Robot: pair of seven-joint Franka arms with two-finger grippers.
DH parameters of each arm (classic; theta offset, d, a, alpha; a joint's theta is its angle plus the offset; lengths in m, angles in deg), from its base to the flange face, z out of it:
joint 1: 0 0.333 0 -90
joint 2: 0 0 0 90
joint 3: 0 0.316 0.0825 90
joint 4: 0 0 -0.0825 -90
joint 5: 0 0.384 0 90
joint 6: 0 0 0.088 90
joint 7: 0 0.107 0 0
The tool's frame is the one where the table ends.
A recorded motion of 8 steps. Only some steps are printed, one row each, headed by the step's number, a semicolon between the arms.
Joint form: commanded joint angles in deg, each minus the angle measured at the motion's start. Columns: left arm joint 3, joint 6, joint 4, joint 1, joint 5, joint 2, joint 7; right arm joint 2, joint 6, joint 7, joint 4, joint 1, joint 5, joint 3.
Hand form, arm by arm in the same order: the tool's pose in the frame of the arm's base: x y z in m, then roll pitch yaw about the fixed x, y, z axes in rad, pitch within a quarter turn. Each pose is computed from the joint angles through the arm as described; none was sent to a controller.
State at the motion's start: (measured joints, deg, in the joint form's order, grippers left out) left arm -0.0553 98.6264 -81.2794 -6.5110 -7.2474 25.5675 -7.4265; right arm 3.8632 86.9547 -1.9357 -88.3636 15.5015 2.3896 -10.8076
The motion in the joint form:
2: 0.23 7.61 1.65 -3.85 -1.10 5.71 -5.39; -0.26 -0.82 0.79 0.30 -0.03 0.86 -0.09
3: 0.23 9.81 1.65 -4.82 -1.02 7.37 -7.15; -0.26 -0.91 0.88 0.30 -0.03 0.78 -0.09
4: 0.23 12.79 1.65 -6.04 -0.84 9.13 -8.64; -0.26 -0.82 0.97 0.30 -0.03 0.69 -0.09
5: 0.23 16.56 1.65 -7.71 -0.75 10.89 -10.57; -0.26 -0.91 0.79 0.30 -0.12 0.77 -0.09
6: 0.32 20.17 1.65 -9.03 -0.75 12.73 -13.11; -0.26 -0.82 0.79 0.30 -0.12 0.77 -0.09
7: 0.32 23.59 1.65 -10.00 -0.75 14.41 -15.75; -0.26 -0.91 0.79 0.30 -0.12 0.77 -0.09
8: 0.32 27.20 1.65 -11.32 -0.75 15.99 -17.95; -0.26 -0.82 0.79 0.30 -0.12 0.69 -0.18
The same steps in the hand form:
2: 0.6889 -0.1357 0.3872 3.0286 0.1120 0.0857; 0.5628 0.0548 0.6002 -3.0947 0.0944 0.1030
3: 0.6922 -0.1477 0.3698 3.0327 0.1058 0.1041; 0.5627 0.0547 0.6001 -3.0962 0.0961 0.1014
4: 0.6956 -0.1628 0.3521 3.0344 0.0870 0.1142; 0.5629 0.0545 0.6002 -3.0980 0.0946 0.0996
5: 0.6982 -0.1836 0.3355 3.0300 0.0565 0.1257; 0.5627 0.0538 0.6001 -3.0962 0.0960 0.1014
6: 0.7005 -0.1995 0.3177 3.0249 0.0316 0.1553; 0.5629 0.0538 0.6002 -3.0963 0.0945 0.1013
7: 0.7027 -0.2118 0.3016 3.0165 0.0085 0.1911; 0.5627 0.0538 0.6001 -3.0962 0.0960 0.1014
8: 0.7030 -0.2284 0.2872 3.0036 -0.0192 0.2136; 0.5630 0.0528 0.6002 -3.0978 0.0945 0.0996

